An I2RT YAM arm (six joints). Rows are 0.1 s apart.
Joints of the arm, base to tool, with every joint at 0 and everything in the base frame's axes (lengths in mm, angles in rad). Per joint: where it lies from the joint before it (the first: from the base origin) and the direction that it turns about. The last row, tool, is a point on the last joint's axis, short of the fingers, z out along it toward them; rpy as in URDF.
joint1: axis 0 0 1 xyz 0.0 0.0 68.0
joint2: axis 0 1 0 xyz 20.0 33.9 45.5
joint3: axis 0 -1 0 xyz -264.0 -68.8 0.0
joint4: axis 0 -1 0 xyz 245.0 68.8 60.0
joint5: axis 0 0 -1 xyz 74.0 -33.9 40.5
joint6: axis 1 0 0 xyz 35.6 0.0 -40.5
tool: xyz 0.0 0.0 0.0 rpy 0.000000 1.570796 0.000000
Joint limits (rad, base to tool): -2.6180..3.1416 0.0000..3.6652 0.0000..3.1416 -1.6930..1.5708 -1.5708..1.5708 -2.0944..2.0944
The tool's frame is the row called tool.
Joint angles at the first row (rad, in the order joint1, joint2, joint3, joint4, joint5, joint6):
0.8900, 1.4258, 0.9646, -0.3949, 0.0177, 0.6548
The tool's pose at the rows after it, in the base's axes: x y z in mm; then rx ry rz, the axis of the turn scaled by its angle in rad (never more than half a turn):
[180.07, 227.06, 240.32, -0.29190, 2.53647, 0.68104]
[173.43, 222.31, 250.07, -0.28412, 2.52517, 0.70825]
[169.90, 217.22, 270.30, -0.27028, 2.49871, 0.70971]
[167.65, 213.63, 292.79, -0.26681, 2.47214, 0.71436]
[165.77, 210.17, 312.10, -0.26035, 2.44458, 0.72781]
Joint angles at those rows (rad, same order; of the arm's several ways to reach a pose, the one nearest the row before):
0.8998, 1.3820, 0.9426, -0.4136, -0.0038, 0.6721
0.9073, 1.3381, 0.9422, -0.4380, -0.0077, 0.6862
0.9083, 1.2974, 0.9862, -0.5002, 0.0100, 0.6888
0.9082, 1.2713, 1.0500, -0.5672, 0.0214, 0.6844
0.9066, 1.2518, 1.1050, -0.6145, 0.0275, 0.6826

